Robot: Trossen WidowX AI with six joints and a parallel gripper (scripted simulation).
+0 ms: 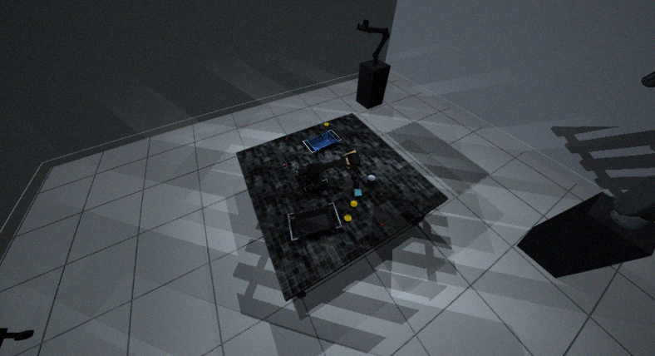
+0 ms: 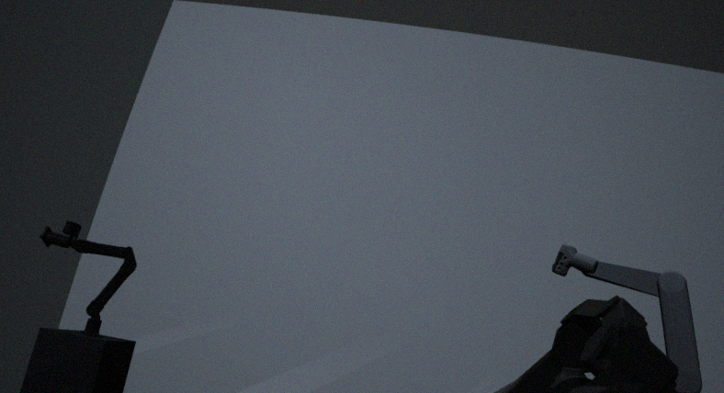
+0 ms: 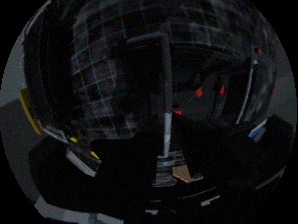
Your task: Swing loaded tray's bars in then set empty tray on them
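My gripper tip is 29 cm past the blue tray, 40 cm to the left of it and 1 cm above it. From my gripper tip the other things lie so: teal block 23 cm behind, 22 cm to the left, 3 cm below; pale disc 39 cm behind, 18 cm to the left, 2 cm below.
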